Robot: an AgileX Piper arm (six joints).
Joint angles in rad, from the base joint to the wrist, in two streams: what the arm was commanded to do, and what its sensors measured. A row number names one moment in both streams.
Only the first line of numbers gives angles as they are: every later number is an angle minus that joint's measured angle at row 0.
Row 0, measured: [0.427, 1.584, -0.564, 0.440, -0.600, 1.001]
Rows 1 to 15, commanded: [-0.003, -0.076, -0.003, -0.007, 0.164, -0.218]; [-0.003, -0.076, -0.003, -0.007, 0.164, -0.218]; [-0.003, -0.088, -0.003, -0.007, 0.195, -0.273]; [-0.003, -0.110, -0.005, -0.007, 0.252, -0.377]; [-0.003, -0.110, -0.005, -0.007, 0.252, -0.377]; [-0.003, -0.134, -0.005, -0.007, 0.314, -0.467]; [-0.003, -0.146, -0.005, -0.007, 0.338, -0.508]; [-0.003, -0.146, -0.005, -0.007, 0.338, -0.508]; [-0.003, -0.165, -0.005, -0.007, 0.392, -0.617]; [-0.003, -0.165, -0.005, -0.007, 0.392, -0.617]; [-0.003, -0.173, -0.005, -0.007, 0.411, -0.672]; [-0.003, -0.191, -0.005, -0.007, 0.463, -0.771]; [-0.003, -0.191, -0.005, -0.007, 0.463, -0.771]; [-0.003, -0.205, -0.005, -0.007, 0.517, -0.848]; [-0.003, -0.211, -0.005, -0.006, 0.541, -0.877]
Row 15, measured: [0.000, -0.185, 0.000, 0.000, 0.459, -0.752]
